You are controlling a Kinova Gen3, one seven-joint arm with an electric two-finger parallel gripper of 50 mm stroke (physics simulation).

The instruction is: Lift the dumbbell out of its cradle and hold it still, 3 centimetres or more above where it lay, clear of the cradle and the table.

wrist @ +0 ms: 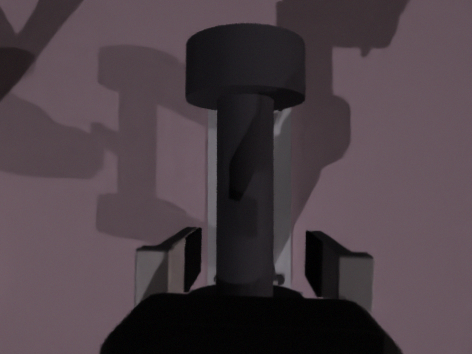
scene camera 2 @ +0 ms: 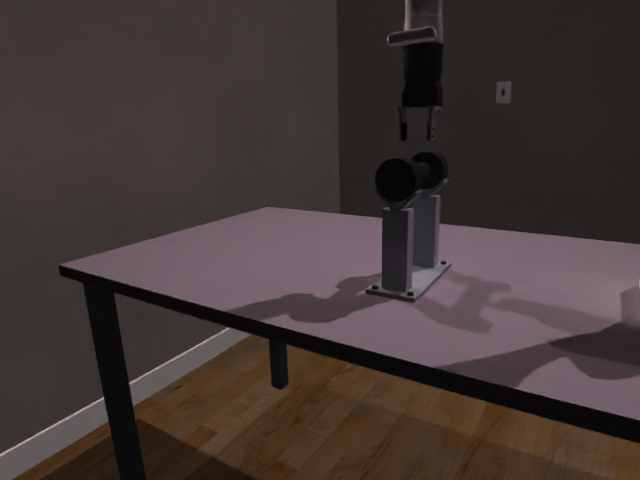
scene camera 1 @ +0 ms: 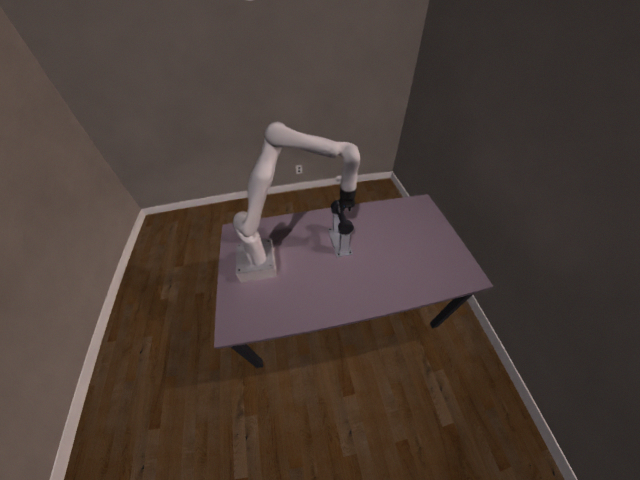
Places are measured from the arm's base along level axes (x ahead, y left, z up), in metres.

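Pixels of known places: gripper, fingertip midpoint: [wrist: 252, 251] [scene camera 2: 416, 140] [scene camera 1: 344, 211]; arm's base, origin of the base link: [scene camera 1: 257, 258].
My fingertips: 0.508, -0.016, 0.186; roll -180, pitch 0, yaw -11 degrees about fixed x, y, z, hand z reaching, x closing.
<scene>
For each thing: its top centre in the pictures, then the offset to it from my fingertips, as dx, dy, dz. "spot": a spot on its surface instead. Level surfaces: height alone.
- dark dumbbell, middle of its top: [wrist: 243, 201] [scene camera 2: 414, 154] [scene camera 1: 342, 211] -0.002, +0.024, -0.025
- cradle's base plate, surface spot: [scene camera 2: 429, 279] spot: -0.041, +0.040, -0.273
- mauve table, its level: dz -0.281
The dark dumbbell [scene camera 1: 345, 227] [scene camera 2: 395, 179] [wrist: 245, 150] lies level in its light grey cradle [scene camera 1: 344, 243] [scene camera 2: 397, 250] [wrist: 283, 200], its two heads resting on the notched tops of the two posts. My gripper [scene camera 1: 347, 208] [scene camera 2: 416, 132] [wrist: 252, 251] is open and empty and points straight down above the dumbbell, with a gap between fingertips and dumbbell in the scene camera 2 view. In the wrist view the handle runs up the picture between the lines of the two fingers, with room on both sides. The near head is mostly hidden behind the gripper body.
The cradle's base plate [scene camera 2: 429, 279] lies on the mauve table [scene camera 1: 392, 268] [scene camera 2: 310, 242]. The arm's white base [scene camera 1: 255, 268] stands at the left of the table in the scene camera 1 view. Shadows of the arm and dumbbell fall on the table.
</scene>
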